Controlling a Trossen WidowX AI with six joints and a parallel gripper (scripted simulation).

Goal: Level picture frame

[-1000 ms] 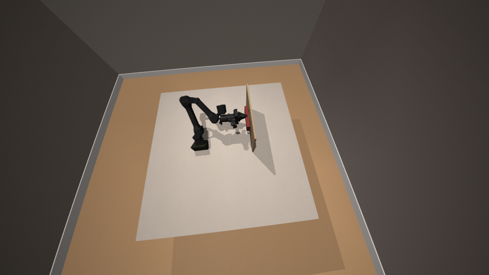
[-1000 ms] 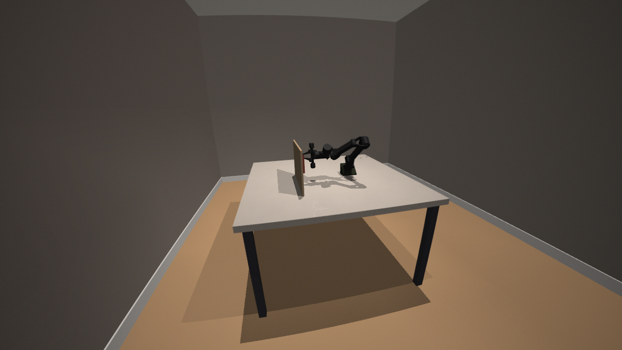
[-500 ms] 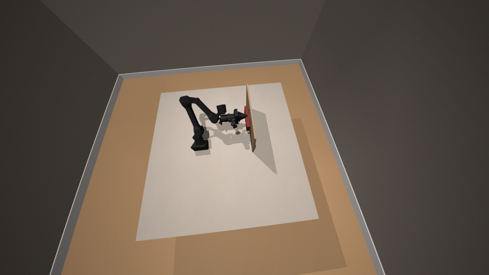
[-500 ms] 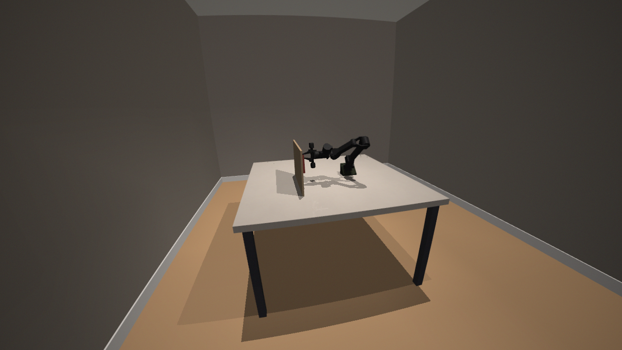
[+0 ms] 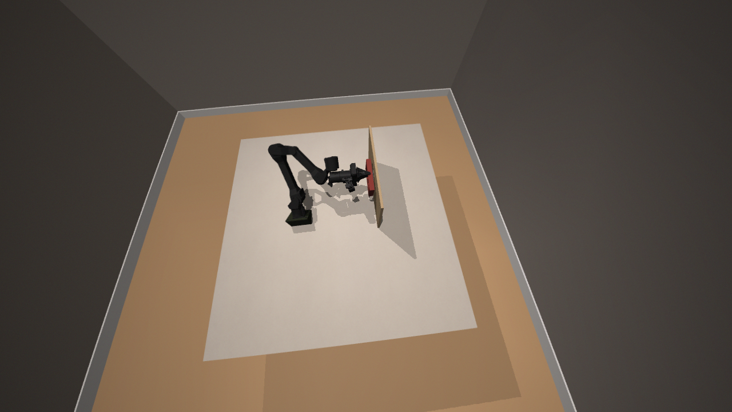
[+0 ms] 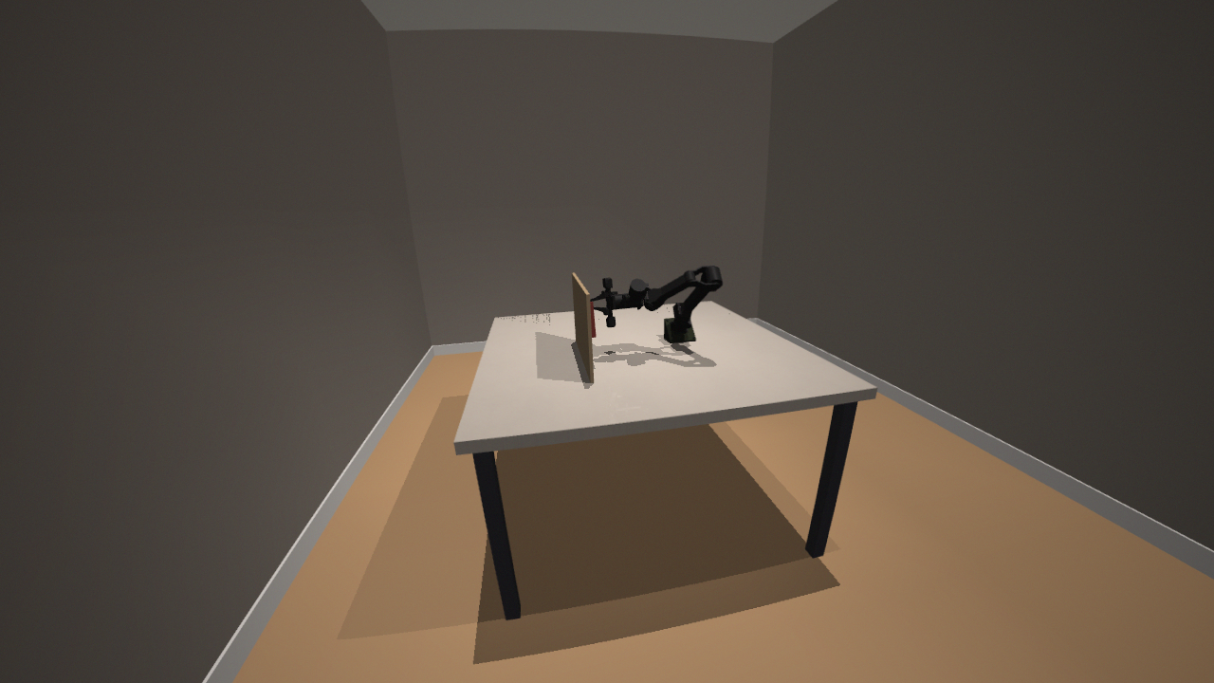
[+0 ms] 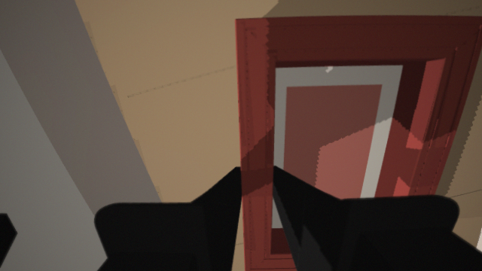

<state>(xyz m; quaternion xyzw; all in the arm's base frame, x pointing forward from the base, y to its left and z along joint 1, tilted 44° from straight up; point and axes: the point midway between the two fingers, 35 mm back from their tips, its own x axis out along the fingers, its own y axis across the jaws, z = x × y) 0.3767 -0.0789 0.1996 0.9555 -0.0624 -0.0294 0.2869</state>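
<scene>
Right now my gripper tip is 5 cm above the red picture frame, 1 cm to the right of it and 1 cm short of it. Round my gripper tip: tan wall panel: 6 cm below, 2 cm ahead.
</scene>
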